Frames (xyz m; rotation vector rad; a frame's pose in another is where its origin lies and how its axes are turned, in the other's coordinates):
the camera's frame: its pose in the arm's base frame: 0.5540 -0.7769 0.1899 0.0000 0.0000 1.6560
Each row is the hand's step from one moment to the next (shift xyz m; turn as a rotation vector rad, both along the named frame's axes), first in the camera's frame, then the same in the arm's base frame.
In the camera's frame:
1: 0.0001 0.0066 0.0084 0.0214 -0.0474 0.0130
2: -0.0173 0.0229 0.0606 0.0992 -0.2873 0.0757
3: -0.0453 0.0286 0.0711 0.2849 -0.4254 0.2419
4: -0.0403 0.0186 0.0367 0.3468 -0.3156 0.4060
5: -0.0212 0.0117 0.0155 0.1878 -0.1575 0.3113
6: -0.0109 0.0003 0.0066 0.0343 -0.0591 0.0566
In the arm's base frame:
1: -0.0066 -0.0005 0.0084 0.0454 0.0254 0.0130
2: -0.0213 -0.0192 0.0606 0.2778 0.1233 0.0757
3: -0.0246 -0.0476 0.0711 0.3996 0.3201 0.2419
4: -0.0151 -0.0417 0.0367 0.2849 0.3724 0.4060
5: -0.0099 -0.0221 0.0155 0.1409 0.2005 0.3113
6: 0.0006 -0.0109 0.0066 0.0560 0.0392 0.0566

